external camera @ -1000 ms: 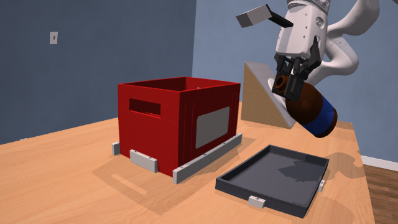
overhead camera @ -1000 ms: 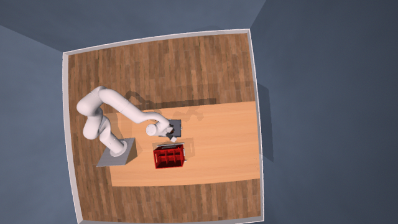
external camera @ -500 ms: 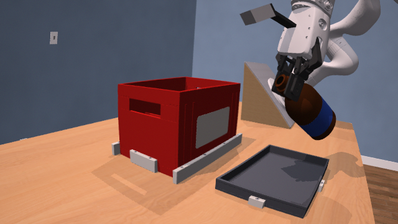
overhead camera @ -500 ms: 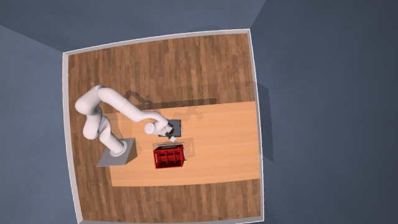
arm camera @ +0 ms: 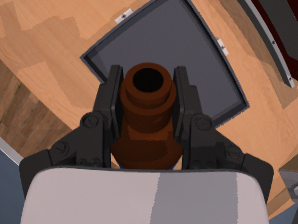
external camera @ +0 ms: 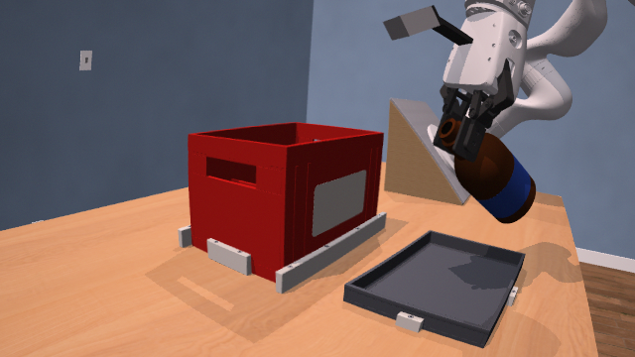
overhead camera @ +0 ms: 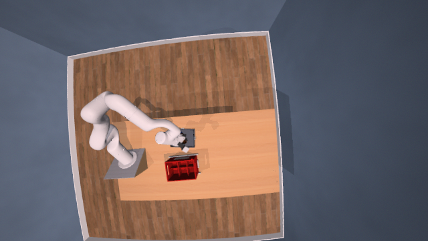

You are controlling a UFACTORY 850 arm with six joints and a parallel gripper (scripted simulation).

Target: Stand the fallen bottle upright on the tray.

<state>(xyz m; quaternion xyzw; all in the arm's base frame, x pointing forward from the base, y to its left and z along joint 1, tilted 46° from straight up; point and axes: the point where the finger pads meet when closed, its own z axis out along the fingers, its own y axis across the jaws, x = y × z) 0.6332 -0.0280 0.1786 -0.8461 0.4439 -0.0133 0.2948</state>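
Right now my hand is 30 mm to the right of the brown bottle, 30 mm past it and 30 mm above it. The rest, counted from my hand: dark grey tray 190 mm below, 70 mm behind, 10 mm to the left; then red crate 270 mm to the right, 120 mm below, 90 mm behind.
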